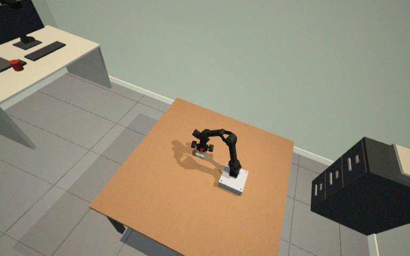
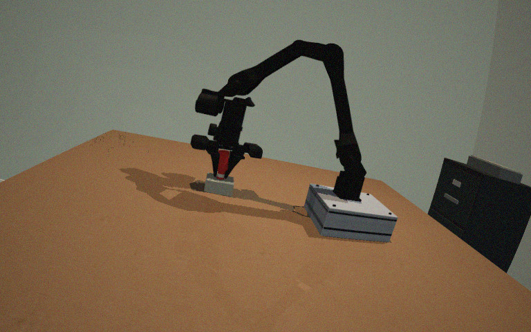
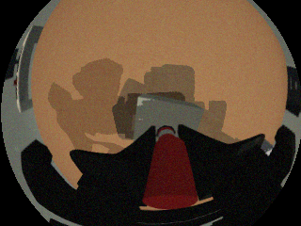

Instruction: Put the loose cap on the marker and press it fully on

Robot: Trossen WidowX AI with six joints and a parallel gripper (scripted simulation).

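My gripper tip is now 1 cm to the right of the red cap and 5 cm below it. The rest, counted from my gripper tip: holder block (1 cm to the left, 2 cm below).
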